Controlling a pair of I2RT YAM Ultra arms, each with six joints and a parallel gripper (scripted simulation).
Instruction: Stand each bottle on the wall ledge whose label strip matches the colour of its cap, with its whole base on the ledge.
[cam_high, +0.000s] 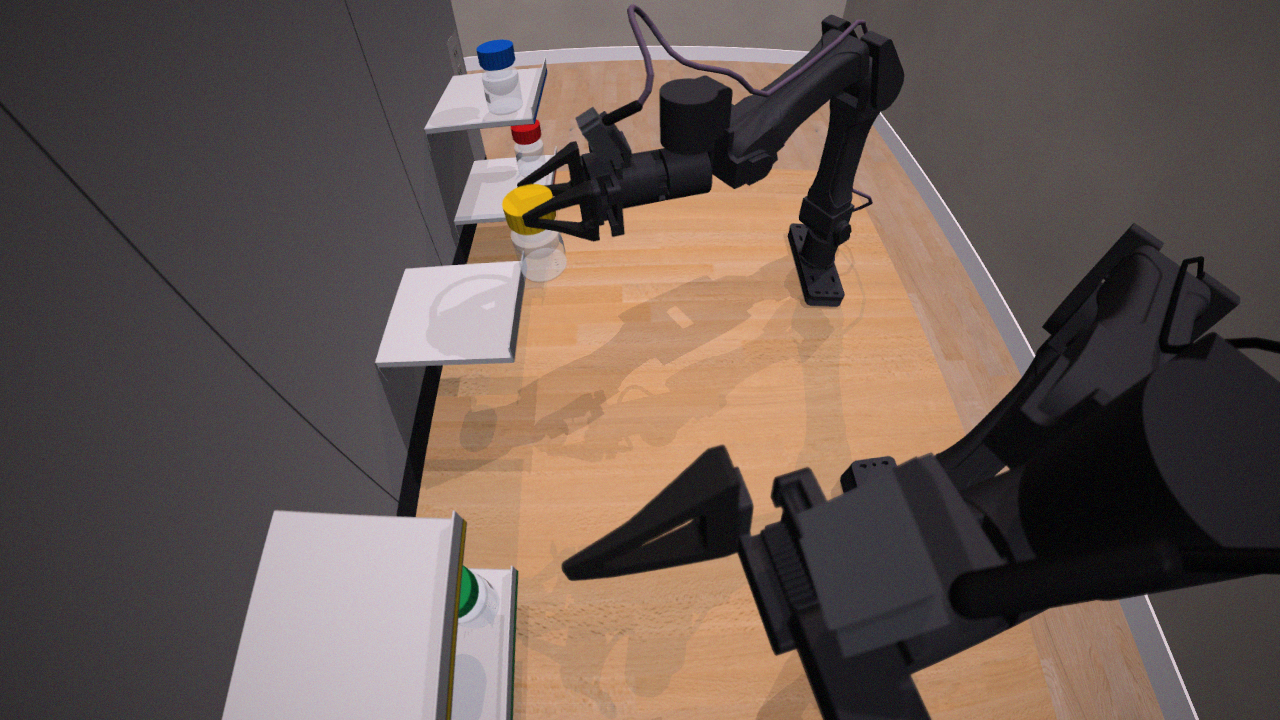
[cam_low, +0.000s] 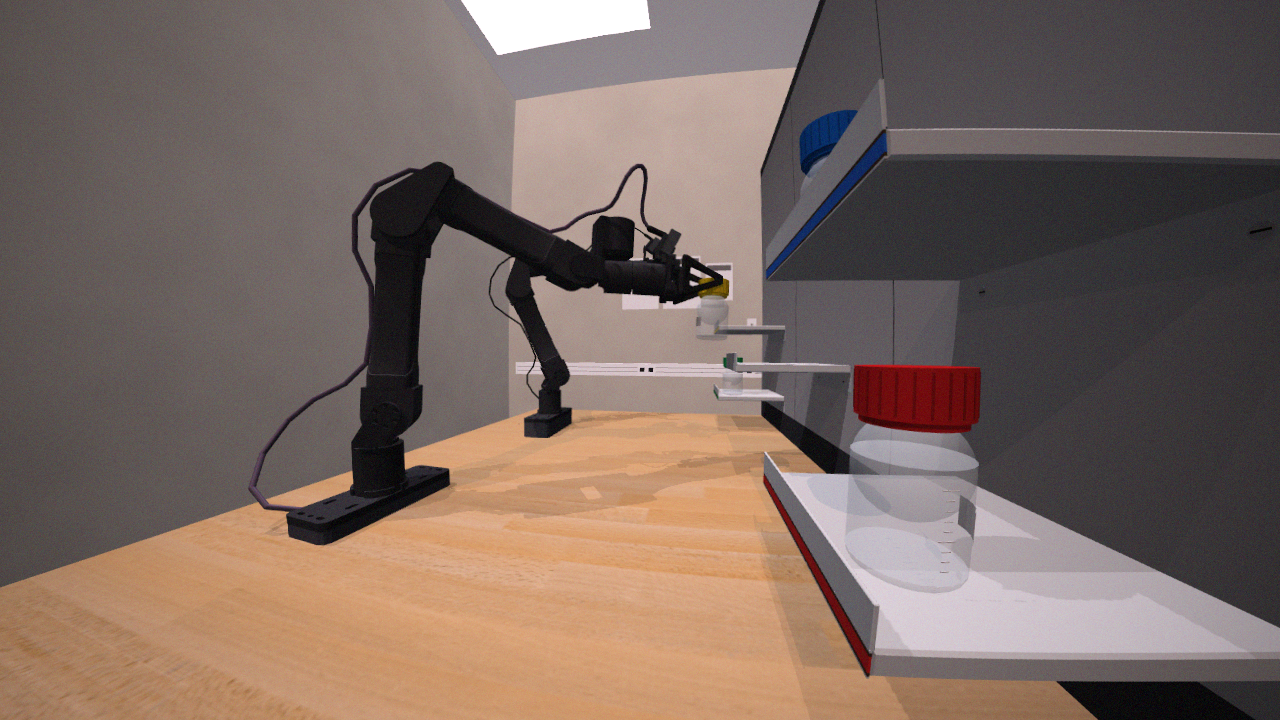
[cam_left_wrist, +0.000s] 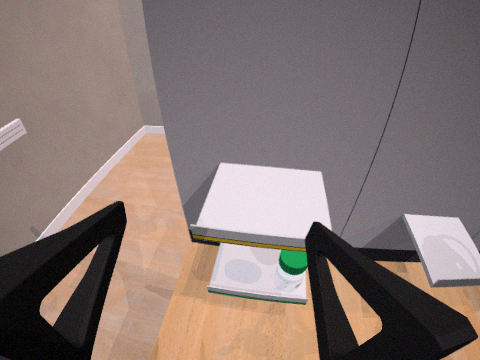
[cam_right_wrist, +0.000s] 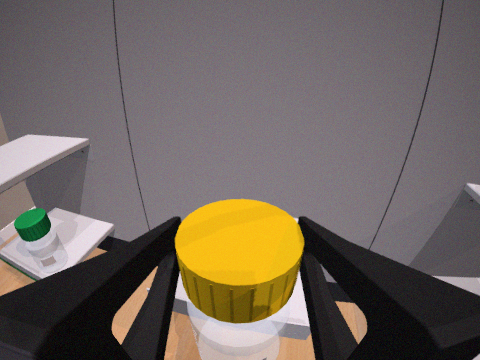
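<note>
My right gripper is now 50 mm above the yellow-capped bottle. Also, from my right hand: green-capped bottle (60 mm ahead, 360 mm to the left, 190 mm below); grey wall (220 mm ahead, 40 mm to the left, 100 mm above); blue-capped bottle (100 mm ahead, 320 mm to the right).
</note>
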